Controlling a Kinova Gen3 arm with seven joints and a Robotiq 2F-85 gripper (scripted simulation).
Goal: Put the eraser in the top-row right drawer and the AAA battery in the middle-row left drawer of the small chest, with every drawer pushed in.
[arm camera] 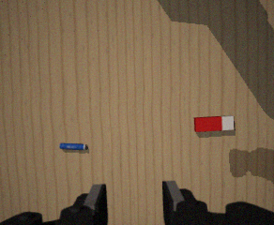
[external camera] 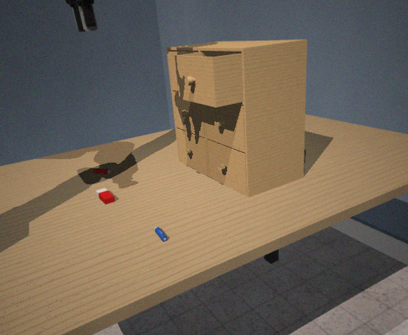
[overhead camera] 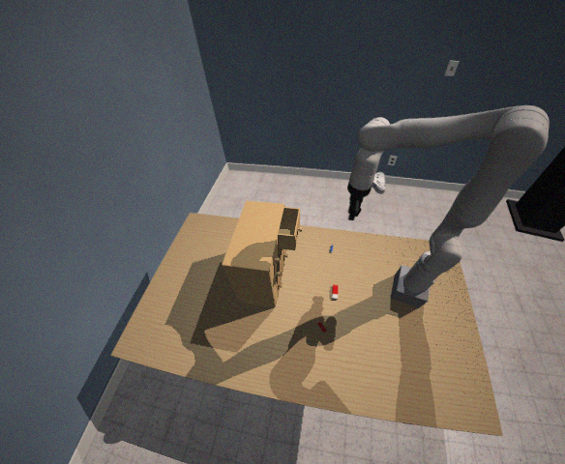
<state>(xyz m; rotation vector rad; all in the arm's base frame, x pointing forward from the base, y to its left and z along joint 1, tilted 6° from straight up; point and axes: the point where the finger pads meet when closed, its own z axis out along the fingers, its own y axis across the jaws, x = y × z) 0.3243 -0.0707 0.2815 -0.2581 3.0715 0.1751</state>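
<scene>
My gripper is now 10 mm past the white eraser, 140 mm to the right of it and 380 mm above it. Also, from my hand: AAA battery: 60 mm ahead, 100 mm to the right, 380 mm below; dark red battery: 310 mm to the left, 380 mm below.
</scene>
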